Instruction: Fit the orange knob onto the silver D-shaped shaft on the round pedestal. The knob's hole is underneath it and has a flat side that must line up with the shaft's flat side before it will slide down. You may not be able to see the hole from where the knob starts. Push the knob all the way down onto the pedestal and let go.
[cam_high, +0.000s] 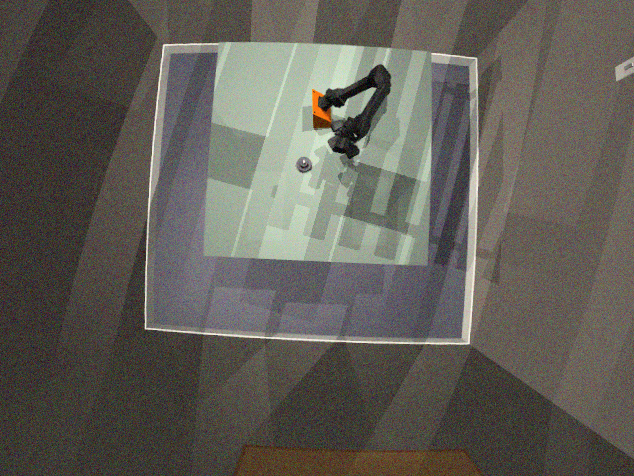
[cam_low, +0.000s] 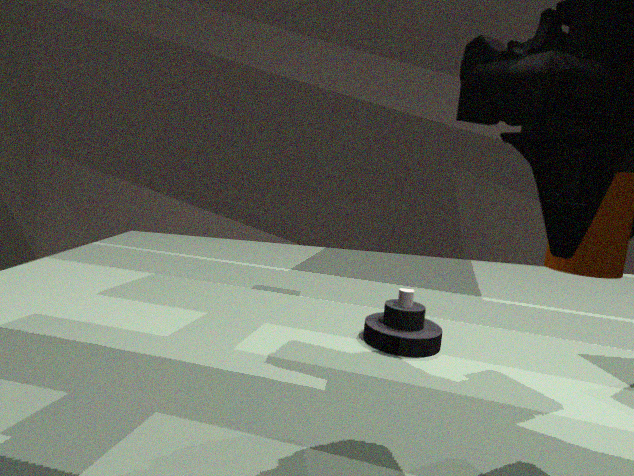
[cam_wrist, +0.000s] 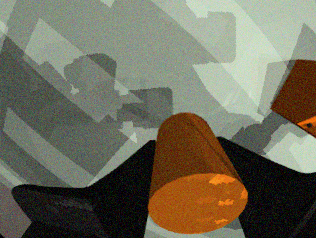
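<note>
My gripper tip is now 30 mm below the orange knob. The rest, counted from my gripper tip: round pedestal (200 mm to the right, 110 mm below, 70 mm ahead).
</note>
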